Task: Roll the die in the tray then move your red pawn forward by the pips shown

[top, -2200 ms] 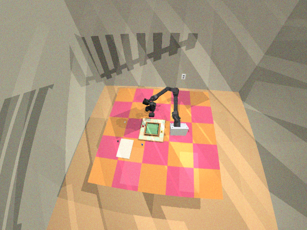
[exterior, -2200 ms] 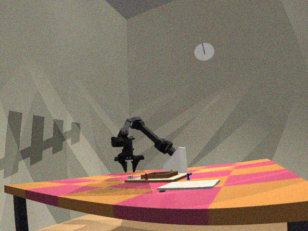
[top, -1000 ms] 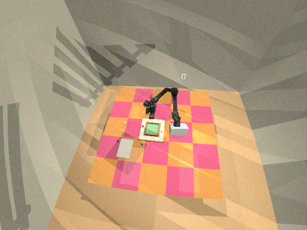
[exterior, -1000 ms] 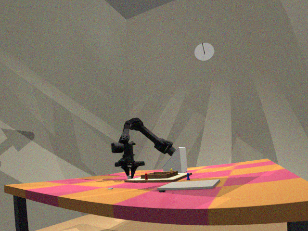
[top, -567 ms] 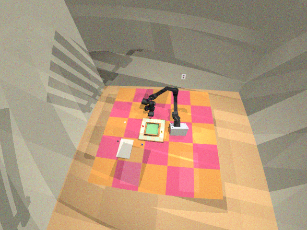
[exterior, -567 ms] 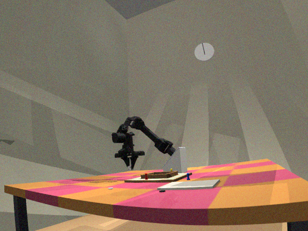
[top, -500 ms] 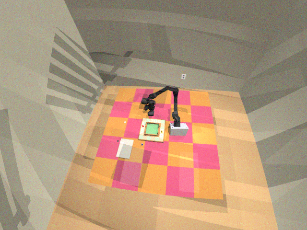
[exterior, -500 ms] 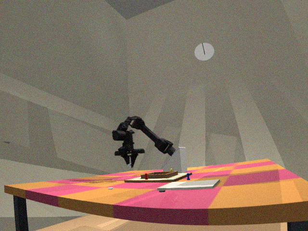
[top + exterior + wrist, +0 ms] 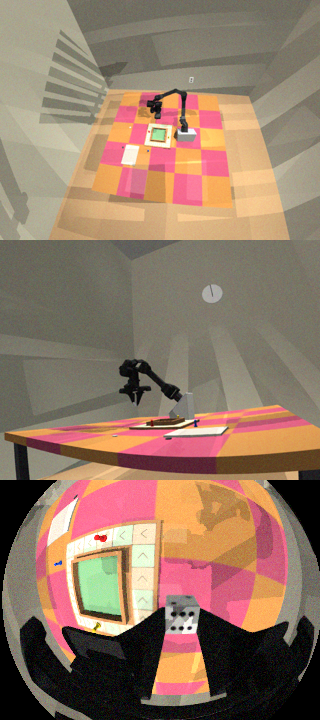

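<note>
Now: the red pawn 15 cm to the left of my gripper tip, 10 cm below it and 10 cm ahead of it. The rest, counted from my gripper tip: white die: right at my gripper tip; then yellow pawn: 21 cm to the left, 12 cm behind, 10 cm below; then white disc: 34 cm ahead, 13 cm below, 10 cm to the left.
</note>
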